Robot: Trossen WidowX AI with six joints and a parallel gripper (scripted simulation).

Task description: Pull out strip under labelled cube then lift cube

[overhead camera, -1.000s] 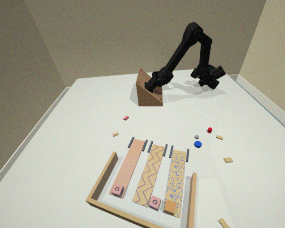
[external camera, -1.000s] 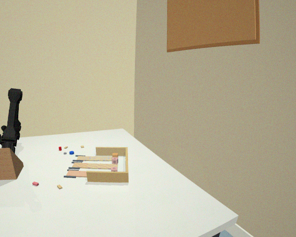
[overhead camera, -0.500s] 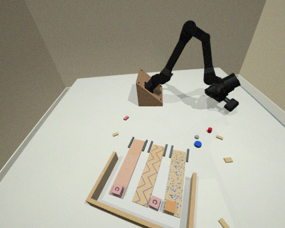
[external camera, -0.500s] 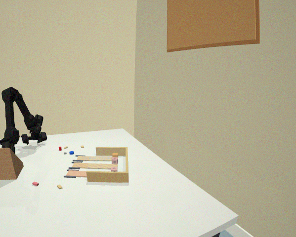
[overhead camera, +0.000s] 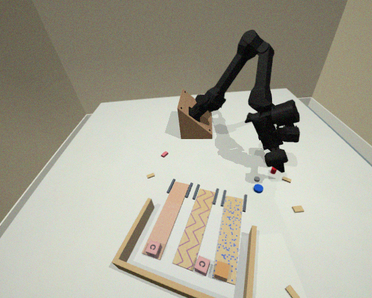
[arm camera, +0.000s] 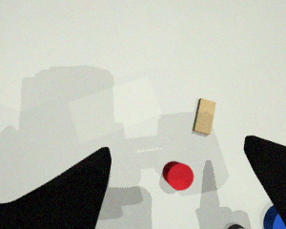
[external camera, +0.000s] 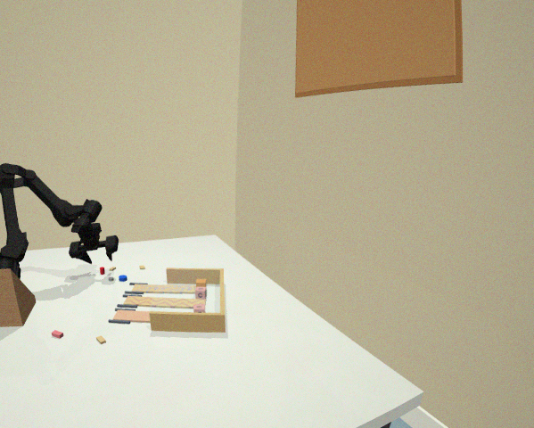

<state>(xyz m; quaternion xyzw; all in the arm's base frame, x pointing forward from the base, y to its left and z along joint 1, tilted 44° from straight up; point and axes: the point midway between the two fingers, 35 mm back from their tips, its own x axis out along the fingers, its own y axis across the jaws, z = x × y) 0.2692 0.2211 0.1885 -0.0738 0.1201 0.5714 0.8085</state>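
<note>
Now: gripper tip 3 cm above the red peg and 2 cm to the left of it. Also, from my gripper tip: grey disc: 9 cm to the right, 3 cm below, 3 cm ahead; then peach strip: 40 cm to the right, 16 cm ahead, 4 cm below; then blue disc: 10 cm to the right, 8 cm ahead, 3 cm below.
</note>
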